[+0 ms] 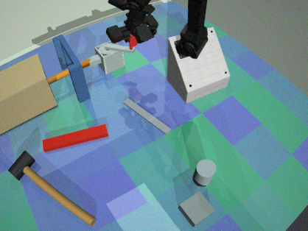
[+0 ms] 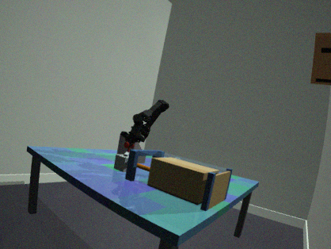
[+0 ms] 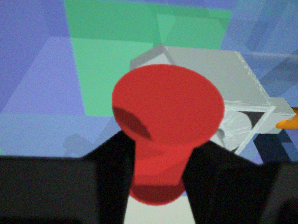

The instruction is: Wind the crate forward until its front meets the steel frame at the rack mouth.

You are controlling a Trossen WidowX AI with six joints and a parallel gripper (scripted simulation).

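Now: the crank handle 30 mm below my gripper tip, 20 mm ahead of it and 10 mm to the right of it. Also, from my gripper tip: grey flat bar (260 mm to the left, 130 mm below, 60 mm ahead); red knob (10 mm to the left); grey winch (100 mm below, 70 mm to the right, 50 mm ahead).
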